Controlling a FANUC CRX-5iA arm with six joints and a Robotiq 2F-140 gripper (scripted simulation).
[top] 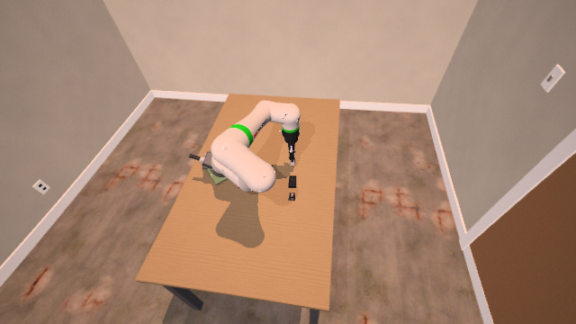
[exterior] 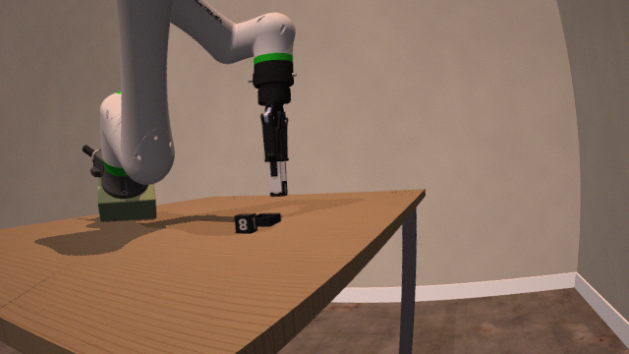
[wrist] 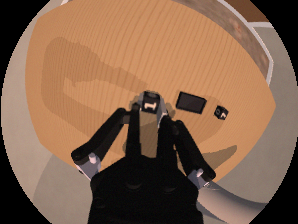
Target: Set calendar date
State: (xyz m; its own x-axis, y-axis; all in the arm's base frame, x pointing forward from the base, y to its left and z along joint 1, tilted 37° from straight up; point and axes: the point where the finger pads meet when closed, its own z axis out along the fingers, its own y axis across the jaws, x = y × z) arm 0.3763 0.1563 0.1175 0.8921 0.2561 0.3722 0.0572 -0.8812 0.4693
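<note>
My hand is 1 cm short of the black calendar tray, 11 cm to the left of it and 8 cm above it.
</note>
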